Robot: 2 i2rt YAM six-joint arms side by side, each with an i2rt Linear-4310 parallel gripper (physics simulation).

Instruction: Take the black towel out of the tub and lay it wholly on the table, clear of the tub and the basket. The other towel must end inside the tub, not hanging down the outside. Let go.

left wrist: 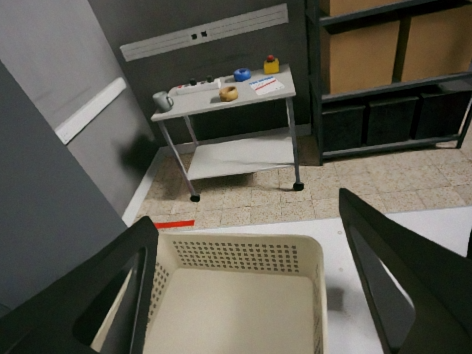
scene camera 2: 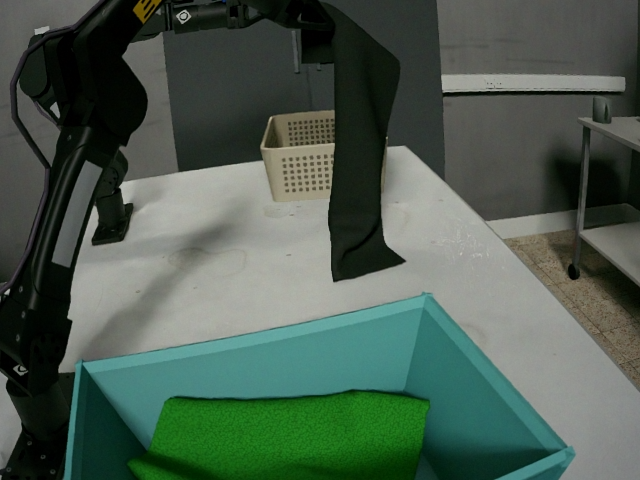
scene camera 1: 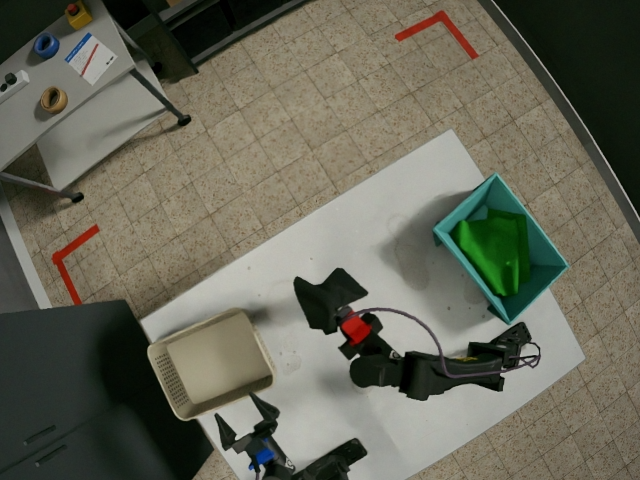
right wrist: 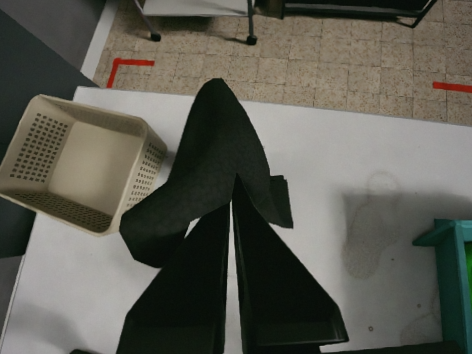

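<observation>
The black towel (scene camera 1: 320,304) (scene camera 2: 361,155) (right wrist: 220,140) hangs from my right gripper (scene camera 1: 342,313) (right wrist: 230,180), which is shut on it. Its lower end hangs over the table between basket and tub, apart from both; whether it touches the table is unclear. The green towel (scene camera 1: 491,253) (scene camera 2: 289,434) lies crumpled inside the teal tub (scene camera 1: 542,248) (scene camera 2: 258,346) (right wrist: 450,295), with no part hanging outside in scene camera 1. My left gripper (scene camera 1: 236,407) (left wrist: 240,211) is open and empty, by the near rim of the beige basket (scene camera 1: 217,361) (scene camera 2: 299,170) (left wrist: 240,310) (right wrist: 90,160), which is empty.
The white table (scene camera 1: 382,242) (scene camera 2: 248,289) carries the tub at the right and the basket at the left in scene camera 1. A dark cabinet (scene camera 1: 93,382) stands beside the basket's end. A grey cart (scene camera 1: 108,51) (left wrist: 200,105) stands on the tiled floor beyond the table.
</observation>
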